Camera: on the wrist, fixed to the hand. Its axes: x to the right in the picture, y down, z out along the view.
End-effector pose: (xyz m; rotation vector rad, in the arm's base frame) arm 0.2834 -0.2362 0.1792 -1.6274 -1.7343 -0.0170
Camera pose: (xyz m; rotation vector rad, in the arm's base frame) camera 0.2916 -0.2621 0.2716 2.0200 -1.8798 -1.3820
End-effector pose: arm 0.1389 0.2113 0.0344 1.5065 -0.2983 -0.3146
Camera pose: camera 0.1939 0.2767 -0.0100 -0.3708 -2.1809 1.9450
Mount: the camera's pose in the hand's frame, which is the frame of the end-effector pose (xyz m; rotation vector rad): 0.0259 -0.0408 -0.0833 -0.1174 0.2517 -3.1095
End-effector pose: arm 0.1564 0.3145 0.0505 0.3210 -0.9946 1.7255
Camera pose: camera 0.2030 0.3972 0.0346 0.7355 0.3167 -1.1487
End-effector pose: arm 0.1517 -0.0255 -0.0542 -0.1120 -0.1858 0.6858
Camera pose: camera 0.2138 -0.0438 -0.1255 0.0719 0.0191 -2.4281
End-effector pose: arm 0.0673 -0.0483 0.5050 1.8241 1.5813 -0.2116
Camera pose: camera 0.0099 0.0224 0.5364 1.7969 -2.1845 0.8009
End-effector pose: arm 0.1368 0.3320 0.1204 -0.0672 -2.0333 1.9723
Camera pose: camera 0.1402 0.4168 0.1659 1.4129 -0.0960 -0.3826
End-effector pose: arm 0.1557 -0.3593 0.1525 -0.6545 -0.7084 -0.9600
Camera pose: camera 0.1496 -0.4527 0.1298 -0.8268 0.5647 2.0441
